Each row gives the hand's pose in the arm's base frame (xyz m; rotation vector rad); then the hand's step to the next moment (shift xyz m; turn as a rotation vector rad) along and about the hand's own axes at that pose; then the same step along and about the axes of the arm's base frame.
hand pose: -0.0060 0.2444 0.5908 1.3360 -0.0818 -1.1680
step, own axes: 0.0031 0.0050 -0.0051 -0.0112 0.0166 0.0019
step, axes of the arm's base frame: 0.0078 0.0004 0.0005 0.0034 0.0030 0.0196
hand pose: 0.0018 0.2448 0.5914 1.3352 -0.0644 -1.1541
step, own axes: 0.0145 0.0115 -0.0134 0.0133 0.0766 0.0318
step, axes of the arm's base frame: 0.0225 -0.0024 -0.0034 0.0332 -0.0464 0.0617
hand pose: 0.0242 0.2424 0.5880 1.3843 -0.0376 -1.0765
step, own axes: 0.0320 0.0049 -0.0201 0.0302 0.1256 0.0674
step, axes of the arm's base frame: 0.0325 -0.0056 -0.0191 0.0500 -0.0929 0.1005
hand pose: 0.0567 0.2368 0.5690 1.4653 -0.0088 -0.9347
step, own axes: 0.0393 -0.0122 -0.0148 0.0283 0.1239 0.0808
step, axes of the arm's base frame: 0.0275 -0.0067 -0.0333 0.0407 -0.1027 0.1024
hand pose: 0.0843 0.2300 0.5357 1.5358 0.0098 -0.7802
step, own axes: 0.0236 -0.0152 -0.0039 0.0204 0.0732 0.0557
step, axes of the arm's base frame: 0.0129 -0.0047 -0.0248 0.0232 -0.0693 0.0594
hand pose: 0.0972 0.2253 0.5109 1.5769 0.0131 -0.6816
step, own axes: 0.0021 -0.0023 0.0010 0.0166 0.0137 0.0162
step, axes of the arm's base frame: 0.0004 -0.0014 -0.0029 0.0124 -0.0232 0.0059
